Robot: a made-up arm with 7 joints.
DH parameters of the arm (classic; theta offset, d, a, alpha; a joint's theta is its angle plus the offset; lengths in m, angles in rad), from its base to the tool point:
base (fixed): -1.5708 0.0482 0 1.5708
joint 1: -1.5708 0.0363 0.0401 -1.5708
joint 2: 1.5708 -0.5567 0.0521 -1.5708
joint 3: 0 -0.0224 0.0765 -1.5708
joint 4: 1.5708 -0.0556 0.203 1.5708
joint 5: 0 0.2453 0.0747 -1.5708
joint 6: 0 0.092 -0.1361 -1.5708
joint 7: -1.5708 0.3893 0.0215 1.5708
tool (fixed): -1.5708 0.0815 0 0
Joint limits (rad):
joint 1: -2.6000..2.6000
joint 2: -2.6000..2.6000
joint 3: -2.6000..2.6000
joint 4: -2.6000..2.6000
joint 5: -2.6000..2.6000
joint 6: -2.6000..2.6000
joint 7: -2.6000..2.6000
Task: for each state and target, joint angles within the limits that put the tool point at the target. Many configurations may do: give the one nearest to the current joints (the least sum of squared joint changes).
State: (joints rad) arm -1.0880 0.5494 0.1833 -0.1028 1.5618 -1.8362 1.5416
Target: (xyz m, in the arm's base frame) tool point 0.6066 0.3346 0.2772
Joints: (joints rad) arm -0.7187 0.0585 -0.8214 0.1909 1.7973 -2.3247 1.6712
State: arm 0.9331 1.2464 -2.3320 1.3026 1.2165 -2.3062 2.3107
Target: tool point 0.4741 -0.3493 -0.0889
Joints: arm 1.6791 0.9455 -2.4656 0.9305 1.1549 -2.5950 2.3101
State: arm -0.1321 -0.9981 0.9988 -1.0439 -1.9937 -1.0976 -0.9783
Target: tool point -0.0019 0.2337 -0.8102
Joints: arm 0.4922 -1.2014 1.1493 -1.0484 -1.5682 -1.3205 -0.9021
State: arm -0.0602 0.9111 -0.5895 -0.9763 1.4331 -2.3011 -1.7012
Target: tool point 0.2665 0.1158 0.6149
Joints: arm -0.1267 0.9055 -1.1117 -0.8947 1.2989 -2.4114 -1.7477
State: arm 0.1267 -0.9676 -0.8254 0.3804 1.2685 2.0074 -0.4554
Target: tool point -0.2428 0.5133 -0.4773
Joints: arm -0.4906 -1.0506 -0.5023 0.6545 1.2174 2.2759 -0.4592
